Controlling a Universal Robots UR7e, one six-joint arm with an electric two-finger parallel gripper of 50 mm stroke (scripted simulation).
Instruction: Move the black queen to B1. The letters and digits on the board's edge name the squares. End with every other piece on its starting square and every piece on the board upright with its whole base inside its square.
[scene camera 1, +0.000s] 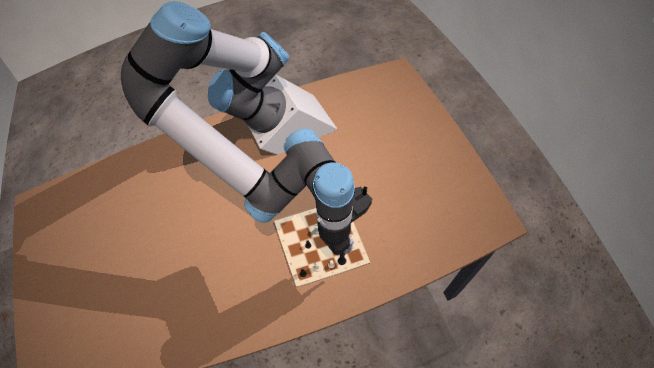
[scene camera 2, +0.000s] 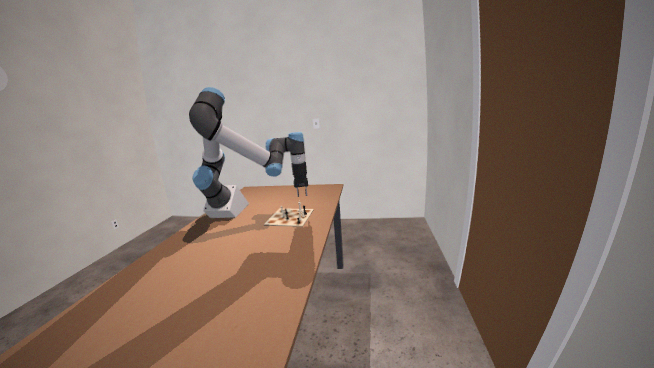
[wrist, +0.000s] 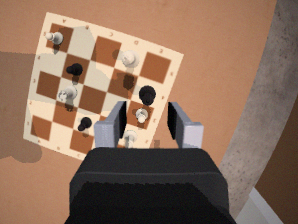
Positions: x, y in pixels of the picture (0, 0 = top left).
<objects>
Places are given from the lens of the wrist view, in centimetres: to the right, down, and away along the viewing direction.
my gripper (wrist: 147, 113): 0, 0, 16
chessboard (wrist: 105, 80): -6, -5, 26
</objects>
